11 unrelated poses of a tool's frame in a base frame.
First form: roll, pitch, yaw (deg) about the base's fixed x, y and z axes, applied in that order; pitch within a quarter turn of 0, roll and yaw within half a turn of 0; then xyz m.
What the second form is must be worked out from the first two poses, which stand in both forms.
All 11 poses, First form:
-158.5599 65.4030 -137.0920 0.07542 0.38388 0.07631
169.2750 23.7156 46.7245 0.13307 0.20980 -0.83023
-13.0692 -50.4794 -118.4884 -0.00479 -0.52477 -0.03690
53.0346 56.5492 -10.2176 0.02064 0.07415 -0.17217
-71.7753 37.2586 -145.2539 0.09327 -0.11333 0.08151
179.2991 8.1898 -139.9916 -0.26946 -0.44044 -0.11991
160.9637 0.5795 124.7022 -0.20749 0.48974 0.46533
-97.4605 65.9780 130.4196 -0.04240 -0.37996 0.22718
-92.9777 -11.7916 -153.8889 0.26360 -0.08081 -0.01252
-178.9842 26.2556 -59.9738 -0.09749 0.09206 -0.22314
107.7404 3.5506 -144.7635 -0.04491 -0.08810 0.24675
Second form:
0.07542 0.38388 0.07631 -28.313 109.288 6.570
0.13307 0.20980 -0.83023 144.770 65.949 -24.737
-0.00479 -0.52477 -0.03690 -59.901 -18.426 -114.583
0.02064 0.07415 -0.17217 53.439 48.185 -34.950
0.09327 -0.11333 0.08151 11.717 87.718 -97.735
-0.26946 -0.44044 -0.11991 -59.070 162.035 5.215
-0.20749 0.48974 0.46533 78.249 149.675 24.688
-0.04240 -0.37996 0.22718 97.754 69.833 -111.577
0.26360 -0.08081 -0.01252 -39.683 117.547 -117.067
-0.09749 0.09206 -0.22314 -140.970 81.735 32.194
-0.04491 -0.08810 0.24675 42.979 -125.427 -93.469

